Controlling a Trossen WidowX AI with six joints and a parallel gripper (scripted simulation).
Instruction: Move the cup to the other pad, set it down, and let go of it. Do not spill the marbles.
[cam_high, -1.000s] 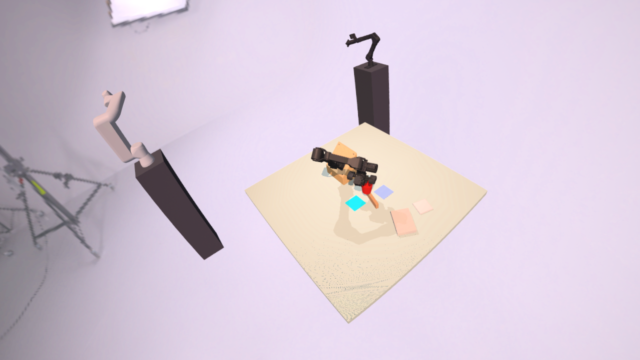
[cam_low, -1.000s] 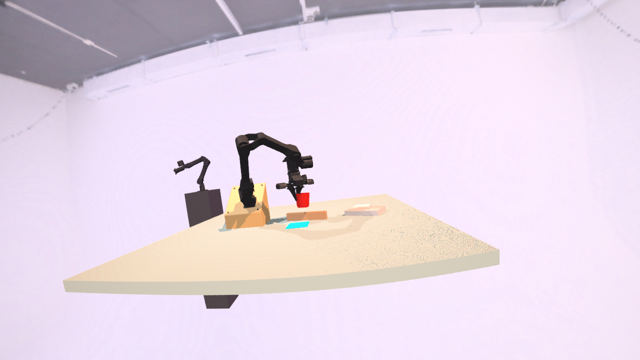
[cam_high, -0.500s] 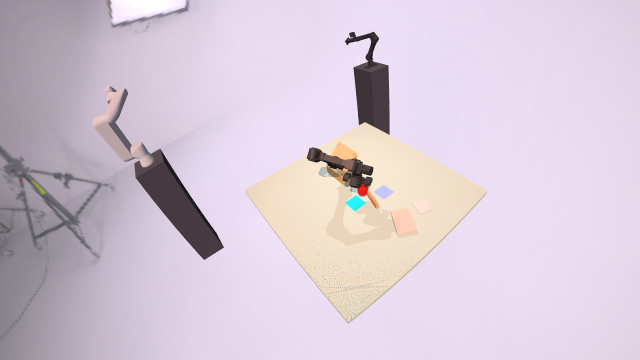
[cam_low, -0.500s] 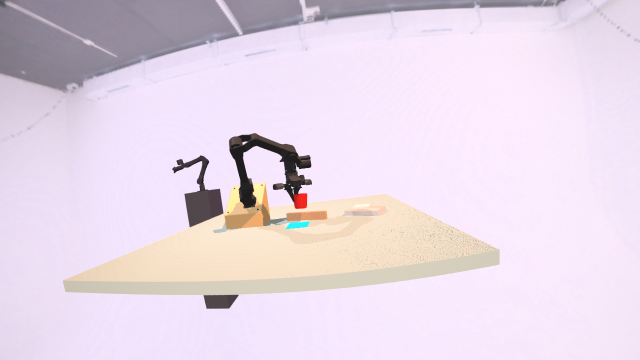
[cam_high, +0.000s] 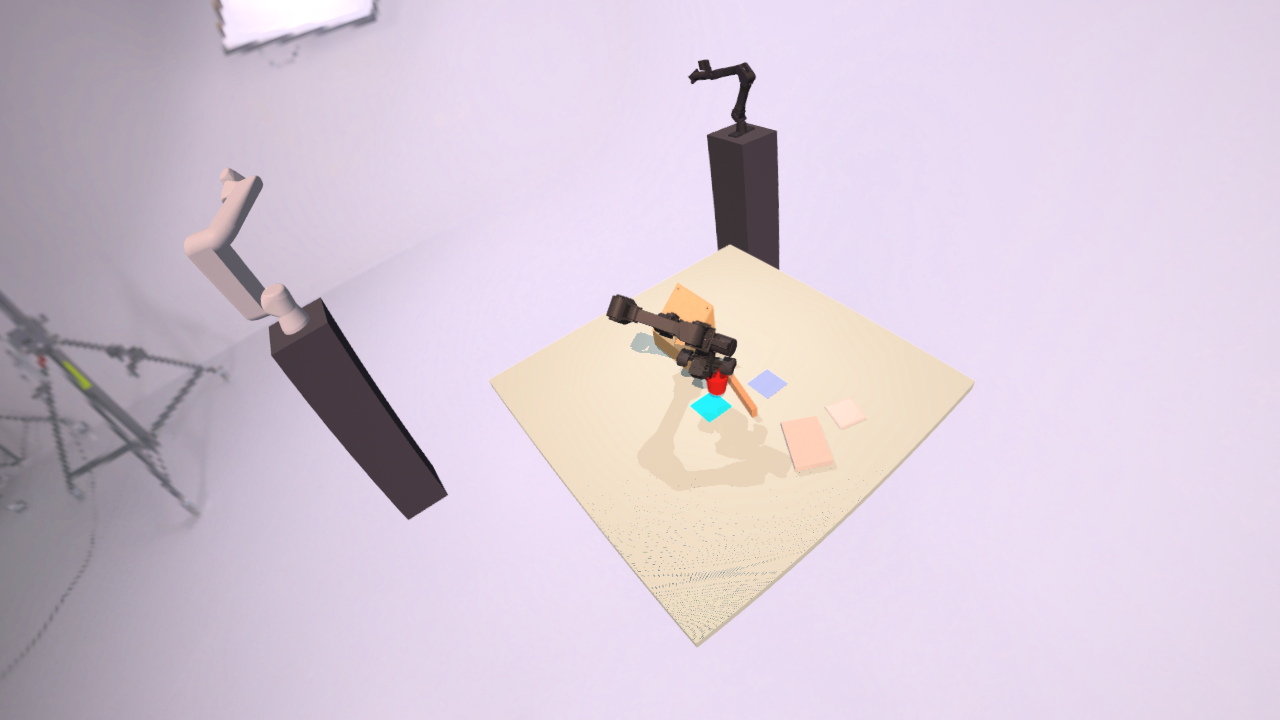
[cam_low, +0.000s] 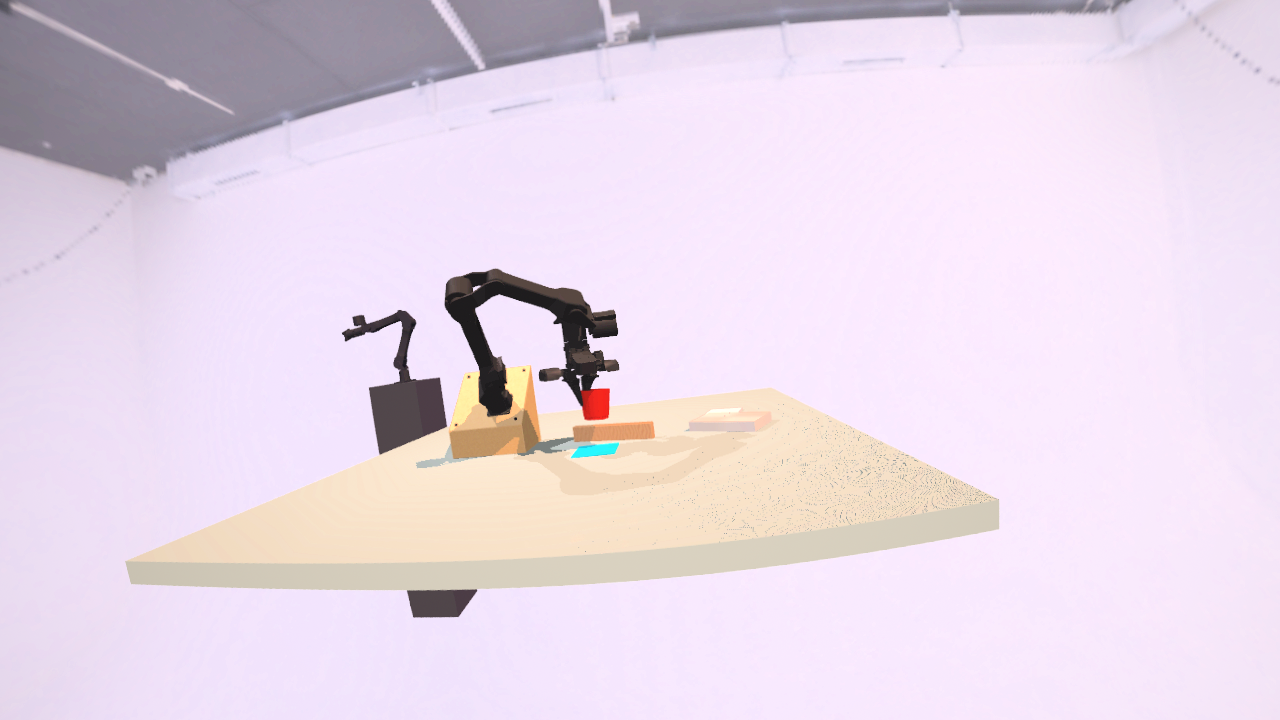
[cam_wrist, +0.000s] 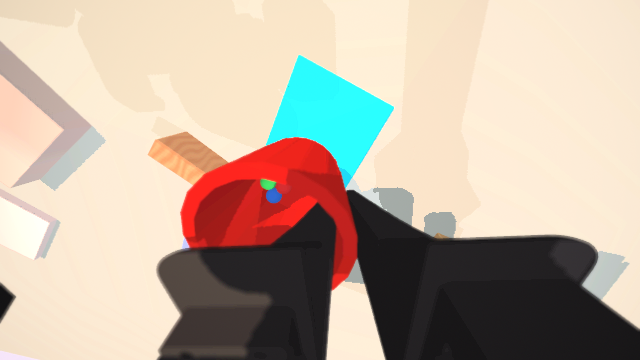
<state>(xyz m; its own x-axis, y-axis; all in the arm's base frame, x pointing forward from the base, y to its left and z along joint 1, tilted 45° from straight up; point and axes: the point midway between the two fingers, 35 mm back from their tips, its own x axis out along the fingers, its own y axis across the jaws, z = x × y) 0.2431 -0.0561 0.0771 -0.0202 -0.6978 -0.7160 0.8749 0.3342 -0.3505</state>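
The cyan pad is 20 mm ahead of my gripper tip, 10 mm to the right of it and 120 mm below it. Also, from my gripper tip: red cup (30 mm ahead, 10 mm to the left); orange wooden bar (50 mm ahead, 90 mm to the left, 100 mm below).
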